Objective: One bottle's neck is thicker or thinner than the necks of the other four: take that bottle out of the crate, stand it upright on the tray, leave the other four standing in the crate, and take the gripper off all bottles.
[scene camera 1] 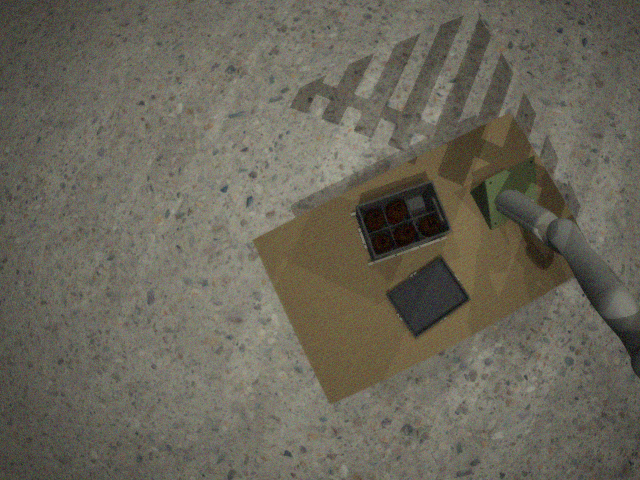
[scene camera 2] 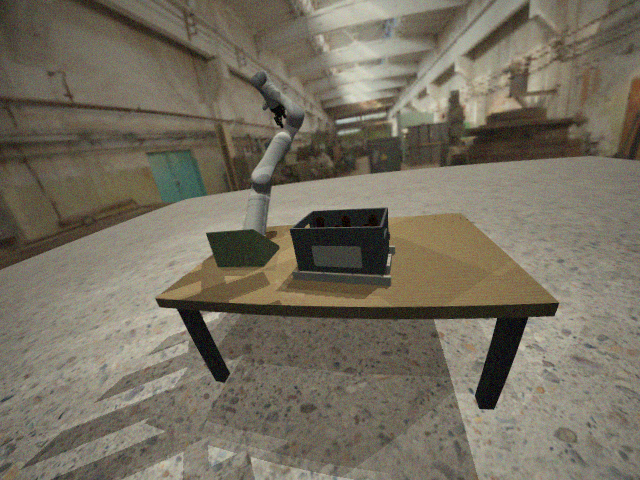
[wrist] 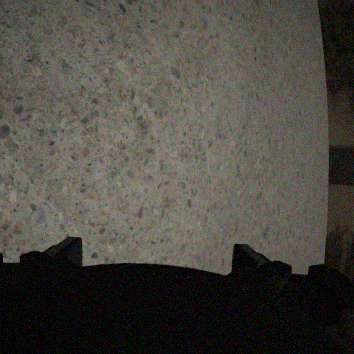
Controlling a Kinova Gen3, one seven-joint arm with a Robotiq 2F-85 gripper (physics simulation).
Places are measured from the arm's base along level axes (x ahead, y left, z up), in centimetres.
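Pixels of known places: gripper, between the fingertips: (scene camera 2: 284, 123) (wrist: 156, 258); arm's base, origin of its link: (scene camera 1: 505, 201) (scene camera 2: 253, 240).
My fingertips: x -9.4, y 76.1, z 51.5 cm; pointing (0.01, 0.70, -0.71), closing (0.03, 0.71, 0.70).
Ahead of a thing's pixels: the offset from my fingertips to its top centre. "spot": to the spot under its first point. Level surfaces: height alone.
The dark crate @[dx +49.6, dy -83.7, dz -41.4 cm] (scene camera 1: 371, 255) (scene camera 2: 374, 250) stands on the table. Several dark reddish bottles @[dx +49.2, dy -88.4, dz -42.6 cm] (scene camera 1: 397, 211) @[dx +40.7, dy -78.7, dz -42.6 cm] (scene camera 1: 429, 225) (scene camera 2: 320, 222) stand in its compartments; one compartment @[spot: dx +39.1, dy -89.6, dz -58.1 cm] (scene camera 1: 416, 202) at the top right in the scene camera 1 view holds no bottle. Neck thickness is too small and dark to compare. The dark tray @[spot: dx +49.6, dy -54.8, dz -58.4 cm] (scene camera 1: 428, 297) lies beside the crate with no bottle on it; it does not show in the scene camera 2 view. My gripper (scene camera 2: 279, 124) (wrist: 156, 258) is open and empty, high above the table and away from the bottles.
A green angled block (scene camera 1: 495, 188) (scene camera 2: 240, 250) stands on the wooden table @[dz -58.9 cm] (scene camera 1: 330, 330) (scene camera 2: 439, 258) near the arm's base. Light grey strips @[spot: dx +50.0, dy -94.2, dz -56.9 cm] (scene camera 2: 341, 277) edge the crate's foot. Speckled floor (wrist: 150, 125) fills most of the wrist view beyond the fingers.
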